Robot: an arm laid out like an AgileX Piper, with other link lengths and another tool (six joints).
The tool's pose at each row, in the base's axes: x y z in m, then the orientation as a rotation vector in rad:
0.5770, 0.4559, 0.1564, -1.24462, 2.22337, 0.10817
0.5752, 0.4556, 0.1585, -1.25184, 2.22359, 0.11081
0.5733, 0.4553, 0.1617, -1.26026, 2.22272, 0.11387
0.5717, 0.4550, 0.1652, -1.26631, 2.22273, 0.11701
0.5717, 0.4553, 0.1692, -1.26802, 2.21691, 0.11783
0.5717, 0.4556, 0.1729, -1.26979, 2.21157, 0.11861
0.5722, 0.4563, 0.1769, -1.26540, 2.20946, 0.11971
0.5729, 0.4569, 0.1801, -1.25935, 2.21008, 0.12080
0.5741, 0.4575, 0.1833, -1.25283, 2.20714, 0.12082
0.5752, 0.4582, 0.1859, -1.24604, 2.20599, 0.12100
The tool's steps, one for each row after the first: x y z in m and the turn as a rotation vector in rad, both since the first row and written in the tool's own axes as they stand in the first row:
-0.0002, 0.0008, -0.0026, -0.00468, 0.00196, -0.00373
-0.0009, 0.0015, -0.0062, -0.00980, 0.00335, -0.00851
-0.0018, 0.0019, -0.0100, -0.01427, 0.00458, -0.01148
-0.0042, 0.0013, -0.0132, -0.01375, 0.00023, -0.01456
-0.0063, 0.0007, -0.0161, -0.01338, -0.00369, -0.01750
-0.0091, -0.0001, -0.0190, -0.01168, -0.00737, -0.01540
-0.0116, -0.0010, -0.0211, -0.01010, -0.00944, -0.01124
-0.0142, -0.0023, -0.0230, -0.00660, -0.01423, -0.00839
-0.0165, -0.0033, -0.0244, -0.00362, -0.01771, -0.00464

